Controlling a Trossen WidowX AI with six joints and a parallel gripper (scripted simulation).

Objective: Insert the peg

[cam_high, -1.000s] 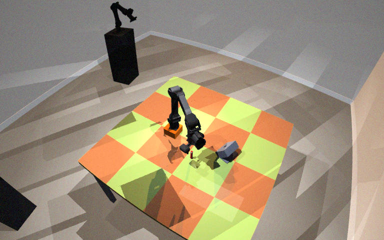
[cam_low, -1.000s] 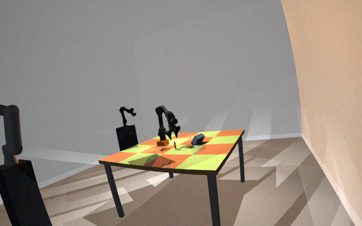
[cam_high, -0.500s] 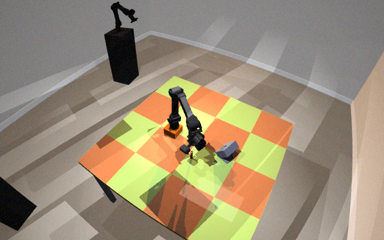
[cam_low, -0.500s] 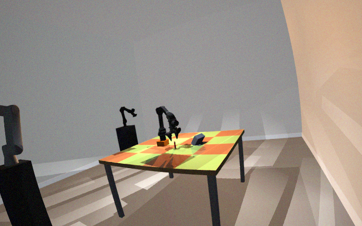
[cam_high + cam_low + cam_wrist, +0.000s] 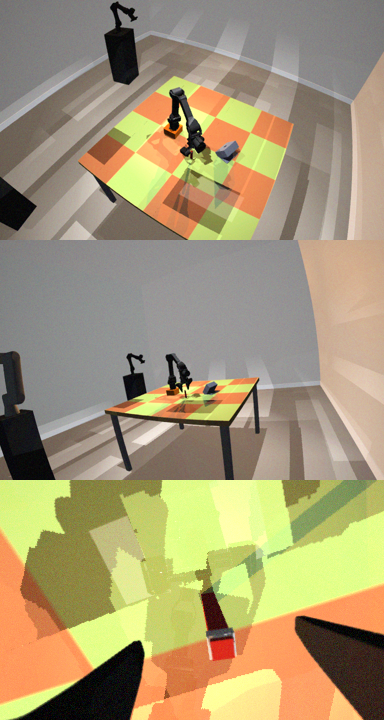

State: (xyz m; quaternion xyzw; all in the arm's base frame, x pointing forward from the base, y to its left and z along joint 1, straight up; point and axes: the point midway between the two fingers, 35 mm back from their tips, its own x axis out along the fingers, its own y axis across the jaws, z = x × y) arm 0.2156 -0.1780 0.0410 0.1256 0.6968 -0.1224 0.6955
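Now: the red square peg 10 mm below my gripper tip. Round my gripper tip: grey sloped panel 220 mm ahead, 130 mm to the left, 20 mm below.
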